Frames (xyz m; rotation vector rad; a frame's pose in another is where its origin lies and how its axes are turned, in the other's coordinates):
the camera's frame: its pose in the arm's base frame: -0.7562 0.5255 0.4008 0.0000 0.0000 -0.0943
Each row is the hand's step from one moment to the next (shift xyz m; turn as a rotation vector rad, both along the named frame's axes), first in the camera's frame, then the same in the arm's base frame.
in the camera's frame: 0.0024 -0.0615 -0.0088 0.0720 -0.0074 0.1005
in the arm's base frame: -0.0034 -0.0615 -0.0088 0.0710 -0.0141 0.1005
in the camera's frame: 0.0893 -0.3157 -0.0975 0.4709 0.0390 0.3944
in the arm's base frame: 0.0592 -0.3227 -0.0975 0.4725 -0.0055 0.3944
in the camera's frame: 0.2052 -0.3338 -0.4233 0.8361 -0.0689 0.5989
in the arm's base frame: 0.1729 -0.3516 -0.4233 0.8259 -0.1473 0.5989
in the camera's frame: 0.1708 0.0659 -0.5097 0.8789 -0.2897 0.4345
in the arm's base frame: 0.1762 0.0495 -0.5097 0.8477 -0.3712 0.4345
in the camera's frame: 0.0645 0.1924 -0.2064 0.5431 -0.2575 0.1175
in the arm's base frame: 0.0823 0.1855 -0.2064 0.5164 -0.3075 0.1175
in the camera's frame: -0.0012 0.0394 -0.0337 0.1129 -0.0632 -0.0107
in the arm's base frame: 0.0025 0.0393 -0.0337 0.1064 -0.0735 -0.0107
